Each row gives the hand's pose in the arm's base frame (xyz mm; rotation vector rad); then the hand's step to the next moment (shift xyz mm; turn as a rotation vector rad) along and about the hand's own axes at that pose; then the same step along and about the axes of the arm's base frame.
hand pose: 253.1 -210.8 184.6 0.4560 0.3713 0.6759
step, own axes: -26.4 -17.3 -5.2 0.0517 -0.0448 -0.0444
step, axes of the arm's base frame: -12.7 -28.1 -8.5 0.0394 0.0161 -0.0696
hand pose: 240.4 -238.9 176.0 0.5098 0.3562 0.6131
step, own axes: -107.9 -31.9 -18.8 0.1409 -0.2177 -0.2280
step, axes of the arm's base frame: -76.6 -83.2 -15.0 0.1016 0.0137 -0.3297
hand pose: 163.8 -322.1 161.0 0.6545 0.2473 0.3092
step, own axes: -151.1 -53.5 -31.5 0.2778 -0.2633 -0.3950
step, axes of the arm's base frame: -139.1 -76.6 -38.5 0.1840 0.1212 -0.5040
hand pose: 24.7 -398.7 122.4 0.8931 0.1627 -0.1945
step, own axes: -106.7 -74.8 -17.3 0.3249 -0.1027 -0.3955
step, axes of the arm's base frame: -122.1 -21.5 -43.6 0.2675 0.2151 -0.3933
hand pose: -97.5 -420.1 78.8 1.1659 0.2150 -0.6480
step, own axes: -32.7 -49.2 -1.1 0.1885 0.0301 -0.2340
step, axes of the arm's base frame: -54.3 1.1 -23.3 0.2076 0.1502 -0.1598
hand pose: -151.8 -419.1 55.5 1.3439 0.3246 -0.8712
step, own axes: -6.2 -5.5 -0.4 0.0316 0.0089 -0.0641
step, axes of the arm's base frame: -7.8 2.7 0.1 0.0442 0.0483 -0.0300
